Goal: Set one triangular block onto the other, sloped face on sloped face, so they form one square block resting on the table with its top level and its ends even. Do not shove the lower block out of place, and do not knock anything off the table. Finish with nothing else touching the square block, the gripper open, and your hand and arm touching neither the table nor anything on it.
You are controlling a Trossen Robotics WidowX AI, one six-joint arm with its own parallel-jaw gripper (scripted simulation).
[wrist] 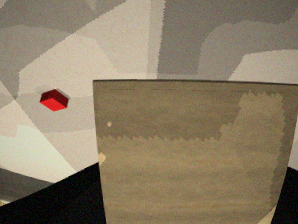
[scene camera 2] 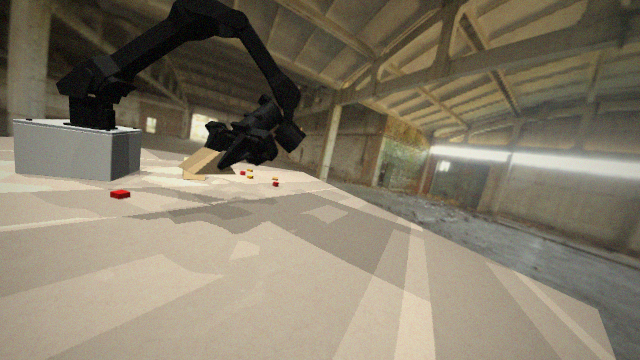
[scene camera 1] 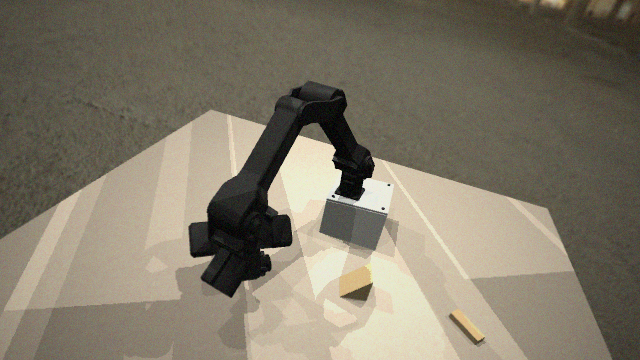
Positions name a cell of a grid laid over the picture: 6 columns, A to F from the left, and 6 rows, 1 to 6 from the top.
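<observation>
My gripper (scene camera 2: B3), visible also in the wrist view (wrist: D5) and in scene camera 1 (scene camera 1: C4), holds a tan triangular block (scene camera 2: B3). Also visible: a tan triangular block (scene camera 1: D5).
</observation>
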